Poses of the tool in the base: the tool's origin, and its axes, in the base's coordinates. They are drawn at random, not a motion.
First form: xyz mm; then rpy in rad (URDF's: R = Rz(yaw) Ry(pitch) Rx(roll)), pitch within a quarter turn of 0, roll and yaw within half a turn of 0.
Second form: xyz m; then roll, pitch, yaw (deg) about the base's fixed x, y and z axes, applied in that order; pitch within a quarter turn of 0, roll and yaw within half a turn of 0. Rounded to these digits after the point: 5 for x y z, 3 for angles.
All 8 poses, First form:
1: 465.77 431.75 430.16 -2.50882 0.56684 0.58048
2: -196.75 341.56 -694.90 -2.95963 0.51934 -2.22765
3: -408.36 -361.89 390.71 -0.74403 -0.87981 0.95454
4: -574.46 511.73 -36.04 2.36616 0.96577 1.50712
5: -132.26 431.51 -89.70 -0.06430 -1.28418 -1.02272
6: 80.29 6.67 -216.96 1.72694 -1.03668 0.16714
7: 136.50 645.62 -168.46 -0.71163 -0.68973 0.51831
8: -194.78 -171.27 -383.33 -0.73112 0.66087 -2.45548
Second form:
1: 0.46577 0.43175 0.43016 -143.745 32.478 33.259
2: -0.19675 0.34156 -0.69490 -169.574 29.756 -127.635
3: -0.40836 -0.36189 0.39071 -42.630 -50.409 54.691
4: -0.57446 0.51173 -0.03604 135.571 55.335 86.352
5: -0.13226 0.43151 -0.08970 -3.684 -73.578 -58.598
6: 0.08029 0.00667 -0.21696 98.946 -59.397 9.576
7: 0.13650 0.64562 -0.16846 -40.773 -39.519 29.697
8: -0.19478 -0.17127 -0.38333 -41.890 37.865 -140.689
